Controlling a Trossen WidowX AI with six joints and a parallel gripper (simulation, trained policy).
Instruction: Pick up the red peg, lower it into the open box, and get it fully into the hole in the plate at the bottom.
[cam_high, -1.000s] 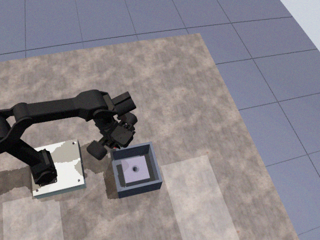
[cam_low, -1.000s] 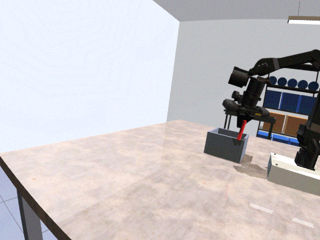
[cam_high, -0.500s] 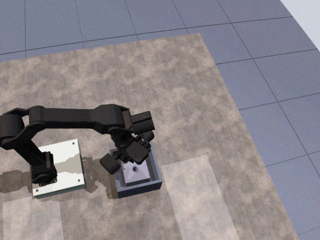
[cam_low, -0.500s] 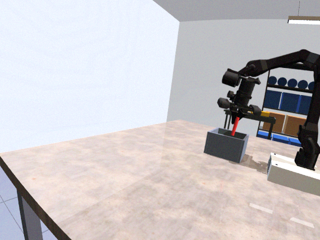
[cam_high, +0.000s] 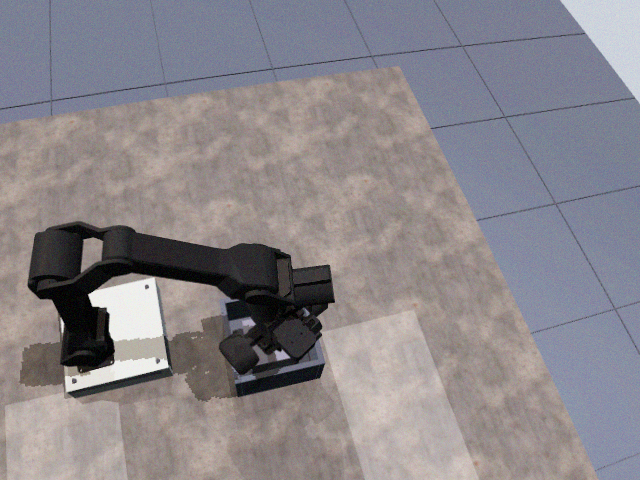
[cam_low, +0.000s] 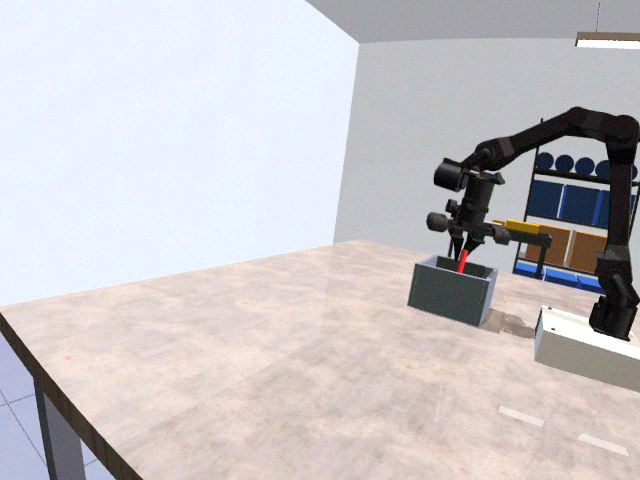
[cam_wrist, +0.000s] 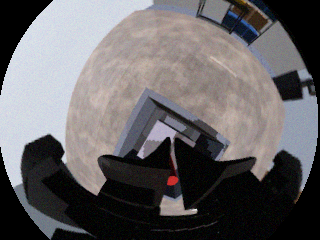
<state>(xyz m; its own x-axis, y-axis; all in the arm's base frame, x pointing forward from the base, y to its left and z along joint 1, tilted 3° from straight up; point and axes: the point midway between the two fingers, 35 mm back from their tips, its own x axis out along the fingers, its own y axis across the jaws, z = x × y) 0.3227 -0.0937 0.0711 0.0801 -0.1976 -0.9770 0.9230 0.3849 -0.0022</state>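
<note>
Right now the red peg is 3 cm to the left of my gripper tip and 1 cm behind it. The rest, counted from my gripper tip: square plate (5 cm below, 4 cm to the left, 1 cm behind); then grey box (7 cm below, 4 cm to the left, 1 cm behind).
</note>
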